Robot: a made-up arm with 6 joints. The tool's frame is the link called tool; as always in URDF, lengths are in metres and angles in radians. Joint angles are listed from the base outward. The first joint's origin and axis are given. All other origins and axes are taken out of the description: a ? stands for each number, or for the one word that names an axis. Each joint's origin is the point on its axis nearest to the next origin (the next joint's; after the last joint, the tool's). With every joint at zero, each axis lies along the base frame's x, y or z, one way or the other. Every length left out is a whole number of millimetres.
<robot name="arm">
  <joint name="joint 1" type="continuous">
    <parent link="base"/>
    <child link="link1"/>
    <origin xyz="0 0 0.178"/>
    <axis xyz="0 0 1"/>
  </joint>
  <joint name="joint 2" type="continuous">
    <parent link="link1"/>
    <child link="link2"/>
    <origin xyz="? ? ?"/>
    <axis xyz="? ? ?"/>
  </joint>
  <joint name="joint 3" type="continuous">
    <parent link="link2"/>
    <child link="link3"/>
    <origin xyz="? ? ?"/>
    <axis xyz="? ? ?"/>
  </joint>
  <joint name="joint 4" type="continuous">
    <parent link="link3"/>
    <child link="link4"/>
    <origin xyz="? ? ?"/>
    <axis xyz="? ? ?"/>
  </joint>
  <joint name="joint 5" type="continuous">
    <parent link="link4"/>
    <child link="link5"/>
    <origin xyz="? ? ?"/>
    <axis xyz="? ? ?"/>
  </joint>
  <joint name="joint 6" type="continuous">
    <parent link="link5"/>
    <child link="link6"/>
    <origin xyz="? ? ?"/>
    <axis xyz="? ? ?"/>
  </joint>
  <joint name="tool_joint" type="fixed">
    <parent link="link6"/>
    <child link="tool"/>
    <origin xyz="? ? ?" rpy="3.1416 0 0"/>
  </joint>
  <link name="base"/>
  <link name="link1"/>
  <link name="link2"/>
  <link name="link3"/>
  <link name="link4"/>
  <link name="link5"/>
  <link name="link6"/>
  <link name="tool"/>
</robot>
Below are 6 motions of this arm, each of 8 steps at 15 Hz.
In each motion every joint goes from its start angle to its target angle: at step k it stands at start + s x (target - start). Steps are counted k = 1, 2, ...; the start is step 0. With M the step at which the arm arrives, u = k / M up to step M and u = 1 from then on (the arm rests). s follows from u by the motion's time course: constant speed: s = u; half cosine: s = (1 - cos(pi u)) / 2; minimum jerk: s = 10 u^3 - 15 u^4 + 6 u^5.
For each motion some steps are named. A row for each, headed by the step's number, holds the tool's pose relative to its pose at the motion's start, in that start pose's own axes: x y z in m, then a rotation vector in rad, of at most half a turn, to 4 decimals.
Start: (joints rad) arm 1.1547 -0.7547 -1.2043 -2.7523 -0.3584 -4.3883
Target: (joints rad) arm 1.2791 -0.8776 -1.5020 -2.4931 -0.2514 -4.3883
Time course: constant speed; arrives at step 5
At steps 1, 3, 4, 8:
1: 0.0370 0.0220 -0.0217 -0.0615 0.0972 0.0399
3: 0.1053 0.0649 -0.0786 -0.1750 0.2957 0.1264
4: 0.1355 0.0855 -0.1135 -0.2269 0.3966 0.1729
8: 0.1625 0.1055 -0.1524 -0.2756 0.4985 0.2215

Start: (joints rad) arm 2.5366 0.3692 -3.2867 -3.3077 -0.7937 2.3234
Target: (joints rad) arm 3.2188 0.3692 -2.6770 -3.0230 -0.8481 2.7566
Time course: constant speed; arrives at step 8
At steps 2, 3, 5, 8:
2: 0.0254 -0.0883 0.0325 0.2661 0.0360 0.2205
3: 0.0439 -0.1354 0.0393 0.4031 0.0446 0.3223
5: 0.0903 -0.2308 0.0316 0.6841 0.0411 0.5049
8: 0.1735 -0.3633 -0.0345 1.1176 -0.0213 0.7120

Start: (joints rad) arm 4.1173 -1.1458 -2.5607 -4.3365 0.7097 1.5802
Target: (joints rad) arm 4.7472 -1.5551 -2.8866 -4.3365 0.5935 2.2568
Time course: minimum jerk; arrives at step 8
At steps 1, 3, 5, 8:
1: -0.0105 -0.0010 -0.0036 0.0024 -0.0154 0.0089
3: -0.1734 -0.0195 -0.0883 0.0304 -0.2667 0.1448
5: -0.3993 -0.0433 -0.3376 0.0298 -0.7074 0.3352
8: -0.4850 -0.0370 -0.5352 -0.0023 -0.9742 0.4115

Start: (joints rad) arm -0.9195 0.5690 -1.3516 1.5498 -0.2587 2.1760
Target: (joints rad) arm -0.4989 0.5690 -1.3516 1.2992 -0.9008 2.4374
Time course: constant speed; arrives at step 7
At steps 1, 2, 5, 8:
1: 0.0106 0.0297 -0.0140 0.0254 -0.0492 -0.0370
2: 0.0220 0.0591 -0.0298 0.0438 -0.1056 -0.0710
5: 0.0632 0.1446 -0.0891 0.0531 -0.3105 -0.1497
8: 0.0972 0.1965 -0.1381 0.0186 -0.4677 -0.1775

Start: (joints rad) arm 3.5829 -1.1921 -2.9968 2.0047 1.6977 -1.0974
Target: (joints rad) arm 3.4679 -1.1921 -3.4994 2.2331 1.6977 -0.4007
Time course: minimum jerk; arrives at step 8
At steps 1, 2, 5, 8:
1: 0.0026 -0.0024 0.0032 0.0052 -0.0006 0.0043
2: 0.0166 -0.0163 0.0204 0.0339 -0.0047 0.0277
5: 0.0886 -0.1386 0.1405 0.2515 -0.0906 0.2093
8: 0.1047 -0.2043 0.1889 0.3478 -0.1637 0.2961

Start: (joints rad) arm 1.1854 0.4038 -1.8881 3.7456 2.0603 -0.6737
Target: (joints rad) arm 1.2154 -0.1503 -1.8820 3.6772 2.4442 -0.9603
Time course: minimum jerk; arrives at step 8
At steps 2, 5, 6, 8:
2: -0.0260 0.0074 0.0400 0.0620 -0.0588 0.0041
5: -0.2020 -0.0055 0.2592 0.4908 -0.3534 0.0189
6: -0.2541 -0.0255 0.3110 0.6243 -0.4154 0.0219
8: -0.2856 -0.0407 0.3399 0.7074 -0.4483 0.0239

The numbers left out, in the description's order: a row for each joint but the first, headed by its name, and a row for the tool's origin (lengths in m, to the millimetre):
joint 2: xyz 0 0 0, axis 0 1 0
joint 3: xyz 0.057 0 0.303, axis 0 1 0
joint 4: xyz 0.102 0 -0.452, axis 0 0 -1
joint 5: xyz 0 0 0, axis 0 1 0
joint 6: xyz 0.076 0 -0.097, axis 0 0 -1
tool: xyz 0 0 0

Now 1 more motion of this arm.
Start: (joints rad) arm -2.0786 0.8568 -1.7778 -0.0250 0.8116 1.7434
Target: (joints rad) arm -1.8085 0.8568 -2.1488 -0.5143 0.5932 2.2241
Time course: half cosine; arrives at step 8
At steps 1, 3, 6, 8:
1: -0.0083 -0.0042 -0.0075 0.0246 0.0082 -0.0044
3: -0.0700 -0.0277 -0.0640 0.2061 0.0487 -0.0333
6: -0.2004 -0.0380 -0.1900 0.5881 0.0327 -0.0816
8: -0.2349 -0.0319 -0.2256 0.6902 0.0069 -0.0934

